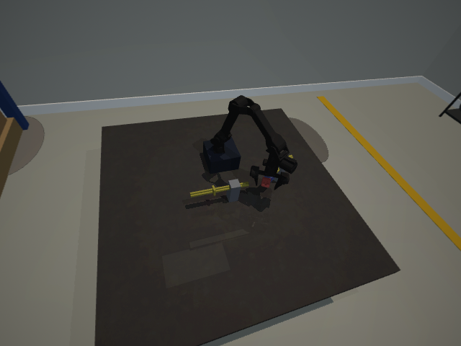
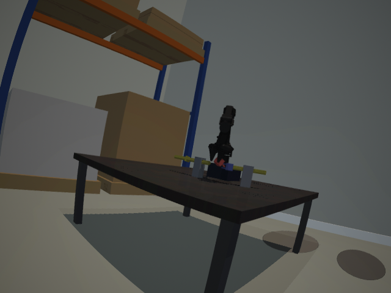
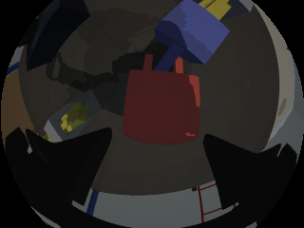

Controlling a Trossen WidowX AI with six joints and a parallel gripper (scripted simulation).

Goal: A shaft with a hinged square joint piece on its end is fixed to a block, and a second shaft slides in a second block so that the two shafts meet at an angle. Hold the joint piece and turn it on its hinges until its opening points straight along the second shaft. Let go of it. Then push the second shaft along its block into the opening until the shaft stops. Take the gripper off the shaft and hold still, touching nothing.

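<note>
Now: gripper tip 30 mm past the red joint piece and 10 mm to the right of it.
</note>
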